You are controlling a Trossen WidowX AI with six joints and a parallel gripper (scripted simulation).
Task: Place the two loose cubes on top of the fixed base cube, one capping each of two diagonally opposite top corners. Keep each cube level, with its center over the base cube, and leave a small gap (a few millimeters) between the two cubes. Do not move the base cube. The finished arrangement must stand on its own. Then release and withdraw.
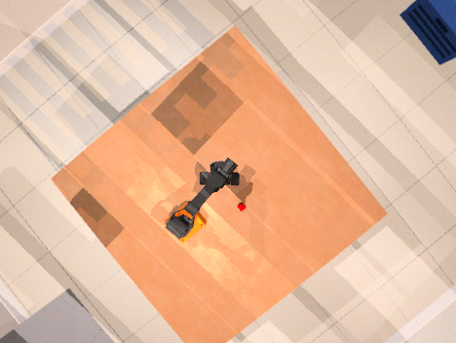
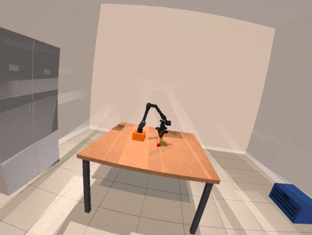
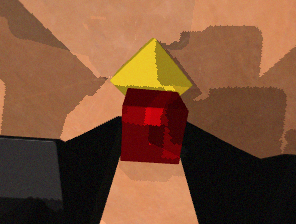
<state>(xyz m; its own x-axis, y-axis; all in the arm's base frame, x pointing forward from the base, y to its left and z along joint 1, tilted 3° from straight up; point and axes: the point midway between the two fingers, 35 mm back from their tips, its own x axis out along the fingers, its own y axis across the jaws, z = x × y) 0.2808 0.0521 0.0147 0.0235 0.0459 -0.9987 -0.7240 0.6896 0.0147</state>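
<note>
The yellow cube is 1 cm ahead of my gripper tip, 2 cm to the left of it and 4 cm below it.
</note>
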